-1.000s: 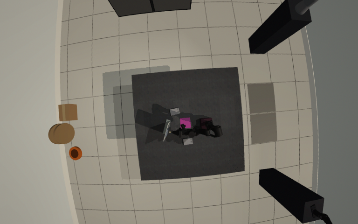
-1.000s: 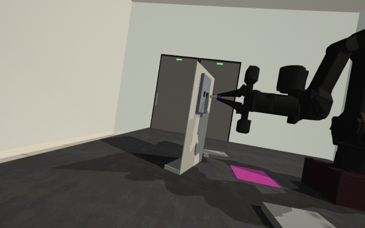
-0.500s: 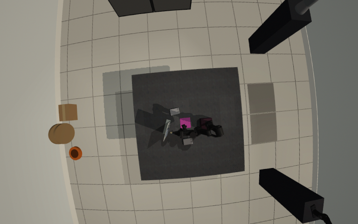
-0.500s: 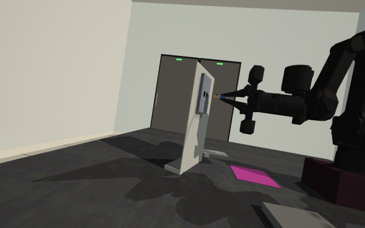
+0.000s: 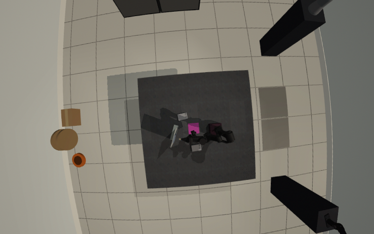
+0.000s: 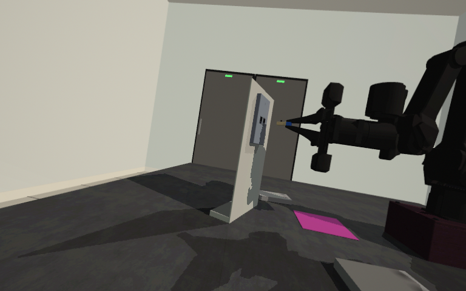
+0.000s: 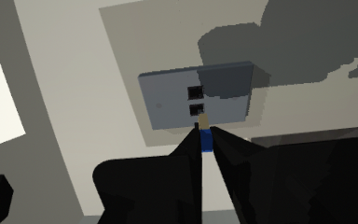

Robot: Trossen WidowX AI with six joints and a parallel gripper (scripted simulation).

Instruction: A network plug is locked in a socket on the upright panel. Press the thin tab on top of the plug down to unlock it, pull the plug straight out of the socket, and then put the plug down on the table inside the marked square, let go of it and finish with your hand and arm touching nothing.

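My gripper tip is now 13 cm past the marked square, 7 cm to the left of it and 23 cm above it. The rest, counted from my gripper tip: network plug: right at my gripper tip; upright panel: 7 cm ahead, 2 cm to the right, 9 cm below.
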